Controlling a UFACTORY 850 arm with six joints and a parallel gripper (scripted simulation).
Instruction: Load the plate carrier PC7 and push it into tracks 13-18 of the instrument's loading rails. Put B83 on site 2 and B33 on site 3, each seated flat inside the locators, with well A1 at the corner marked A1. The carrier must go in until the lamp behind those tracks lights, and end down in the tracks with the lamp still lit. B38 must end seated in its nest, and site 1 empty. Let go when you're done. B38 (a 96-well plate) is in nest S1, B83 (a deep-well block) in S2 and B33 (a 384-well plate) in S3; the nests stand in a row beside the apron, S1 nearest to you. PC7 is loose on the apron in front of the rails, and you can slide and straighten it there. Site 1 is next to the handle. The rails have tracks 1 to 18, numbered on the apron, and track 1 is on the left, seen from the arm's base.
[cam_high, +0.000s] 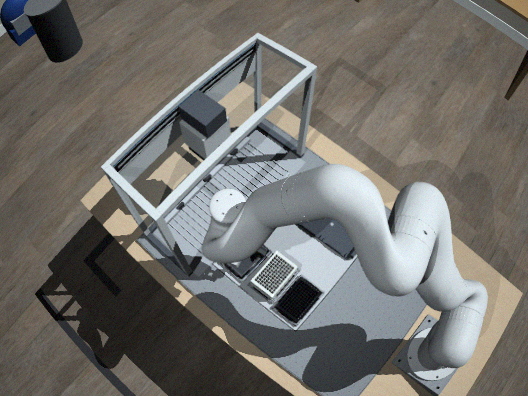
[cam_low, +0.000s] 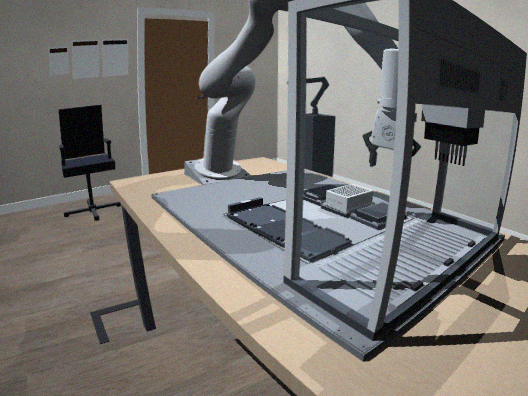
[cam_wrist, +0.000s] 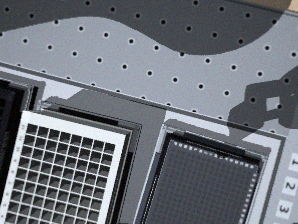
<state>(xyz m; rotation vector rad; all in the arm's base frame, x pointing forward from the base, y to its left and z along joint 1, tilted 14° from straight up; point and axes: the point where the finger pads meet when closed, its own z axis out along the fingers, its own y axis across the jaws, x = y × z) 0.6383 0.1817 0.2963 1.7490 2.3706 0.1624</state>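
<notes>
The nest S3 is 10 mm ahead of my hand, 20 mm to the right of it and 140 mm below it. Also, from my hand: plate carrier PC7: 80 mm behind, 290 mm to the right, 130 mm below; nest S2: 110 mm behind, 30 mm to the right, 140 mm below; black plate B38: 210 mm behind, 30 mm to the right, 130 mm below.
</notes>
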